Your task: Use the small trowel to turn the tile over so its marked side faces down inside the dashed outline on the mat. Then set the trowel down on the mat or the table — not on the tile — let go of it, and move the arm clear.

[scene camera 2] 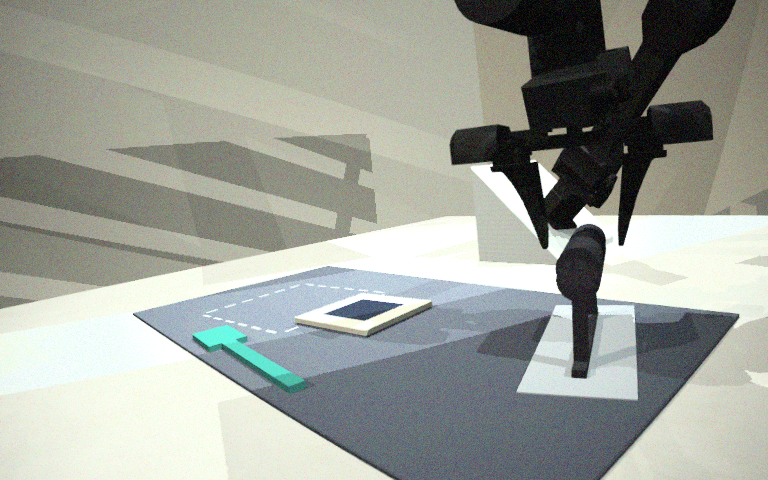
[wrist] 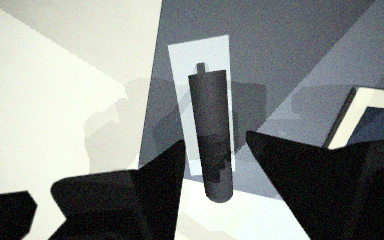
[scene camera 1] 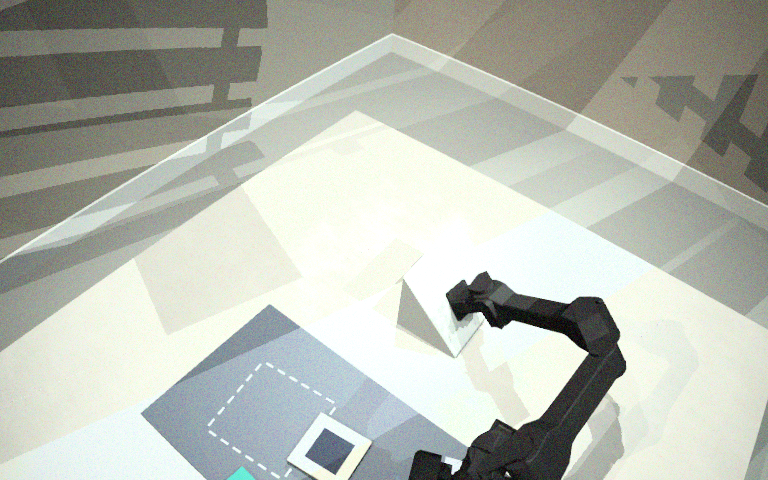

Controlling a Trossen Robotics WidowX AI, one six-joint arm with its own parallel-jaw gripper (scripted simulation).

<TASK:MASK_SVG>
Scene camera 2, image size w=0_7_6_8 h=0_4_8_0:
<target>my gripper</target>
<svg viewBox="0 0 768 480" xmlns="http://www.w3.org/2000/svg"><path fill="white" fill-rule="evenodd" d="M599 35L577 34L551 38L529 48L532 79L523 84L521 89L530 130L510 131L509 126L494 124L456 129L450 140L451 166L493 161L493 166L490 166L491 172L501 172L521 198L542 249L549 248L549 224L539 163L530 161L532 151L624 142L628 153L623 153L617 223L618 246L624 246L642 181L651 161L666 157L667 150L664 150L664 144L713 140L710 107L701 100L651 105L645 117L612 120L612 113L622 112L621 102L632 101L634 98L634 68L629 46L608 50L605 47L605 38ZM567 128L567 134L548 136L548 132L553 132L553 129ZM603 129L582 132L582 128L589 128L596 125L602 126Z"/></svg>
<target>tile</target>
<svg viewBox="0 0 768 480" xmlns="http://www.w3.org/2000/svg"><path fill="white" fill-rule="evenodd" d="M295 322L367 336L433 306L433 303L429 300L361 293L296 316Z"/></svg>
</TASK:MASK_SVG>
